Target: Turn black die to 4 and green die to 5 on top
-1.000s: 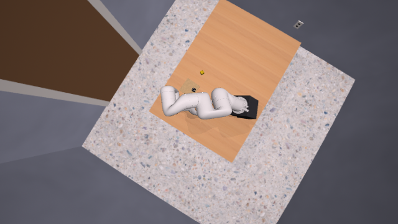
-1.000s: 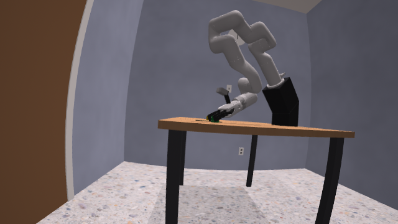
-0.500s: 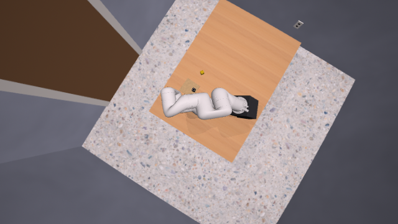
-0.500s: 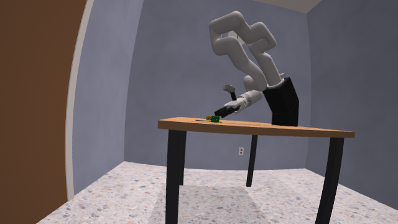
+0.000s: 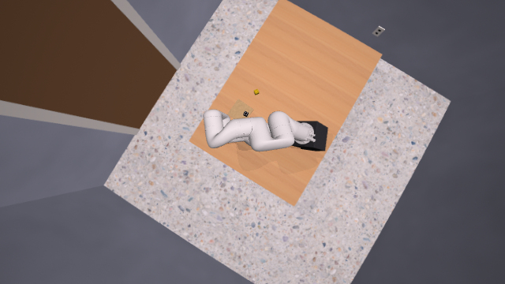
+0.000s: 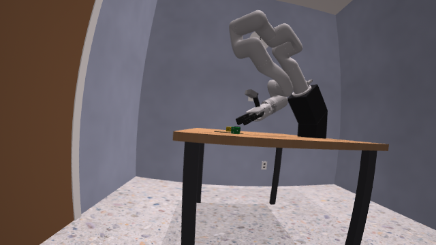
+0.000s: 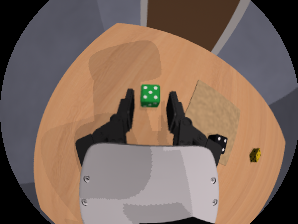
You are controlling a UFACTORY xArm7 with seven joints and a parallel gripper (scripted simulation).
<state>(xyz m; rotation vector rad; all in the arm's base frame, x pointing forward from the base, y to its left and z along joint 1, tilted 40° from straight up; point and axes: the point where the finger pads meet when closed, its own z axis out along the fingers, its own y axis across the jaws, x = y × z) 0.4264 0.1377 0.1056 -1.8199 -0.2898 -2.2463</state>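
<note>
Right now the green die is 50 mm below my hand, 30 mm ahead of it and 10 mm to the left of it. The rest, counted from my hand: yellow die (310 mm to the right, 50 mm below, 20 mm ahead); black die (130 mm to the right, 40 mm below); tan mat (120 mm to the right, 60 mm below, 50 mm ahead).
</note>
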